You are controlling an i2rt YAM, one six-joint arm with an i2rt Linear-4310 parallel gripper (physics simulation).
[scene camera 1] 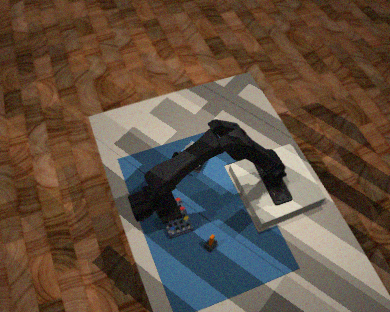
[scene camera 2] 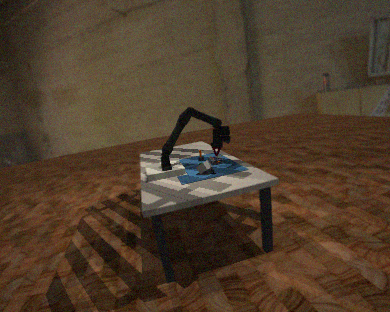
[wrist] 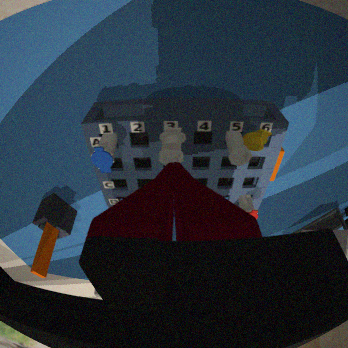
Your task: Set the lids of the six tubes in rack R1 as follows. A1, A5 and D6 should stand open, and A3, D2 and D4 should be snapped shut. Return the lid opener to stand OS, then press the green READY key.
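Where they show: gripper, fingertip midpoint: (scene camera 1: 171, 217) (scene camera 2: 216, 156) (wrist: 173, 171); arm's base, link origin: (scene camera 1: 272, 180) (scene camera 2: 166, 166).
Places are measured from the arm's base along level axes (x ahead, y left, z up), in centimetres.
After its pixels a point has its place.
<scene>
Rack R1 (scene camera 1: 182, 232) {y 7.4, x 37.0, z -3.8 cm} (wrist: 125, 107) {y 5.7, x 41.6, z -3.8 cm} stands on the blue mat. In the wrist view, a grey tube with a blue part (wrist: 102, 160) {y 6.5, x 40.4, z 0.3 cm} is at A1, a pale tube (wrist: 172, 146) {y 2.6, x 41.9, z 0.9 cm} at A3 and a grey tube (wrist: 237, 147) {y -0.9, x 41.4, z 0.1 cm} at A5, beside a yellow part (wrist: 256, 140) {y -1.4, x 42.6, z 1.0 cm}. A grey tube (wrist: 245, 202) {y -3.2, x 35.7, z -0.8 cm} with a red part shows near D6. The lid states are too unclear to tell; D2 and D4 are hidden by the fingers. My gripper (scene camera 2: 216, 154) {y 2.5, x 39.5, z 0.0 cm} (wrist: 173, 171) {y 2.5, x 39.5, z 0.0 cm} is shut and empty, its tips over the rack just below A3. The orange-handled lid opener (scene camera 1: 212, 239) {y 15.4, x 29.4, z 2.6 cm} (wrist: 45, 250) {y 14.6, x 29.7, z 1.4 cm} stands in its dark stand.
A grey wedge-shaped box (scene camera 2: 204, 166) {y -23.6, x 23.7, z 1.3 cm} stands on the blue mat (scene camera 1: 225, 270) {y 24.8, x 27.7, z -4.6 cm}; part of a dark unit (wrist: 322, 218) {y -18.3, x 27.6, z -4.3 cm} shows at the wrist view's right edge. No green key can be made out. The arm's base stands on a white raised plate (scene camera 1: 305, 192) {y 8.8, x -9.4, z 0.5 cm}.
</scene>
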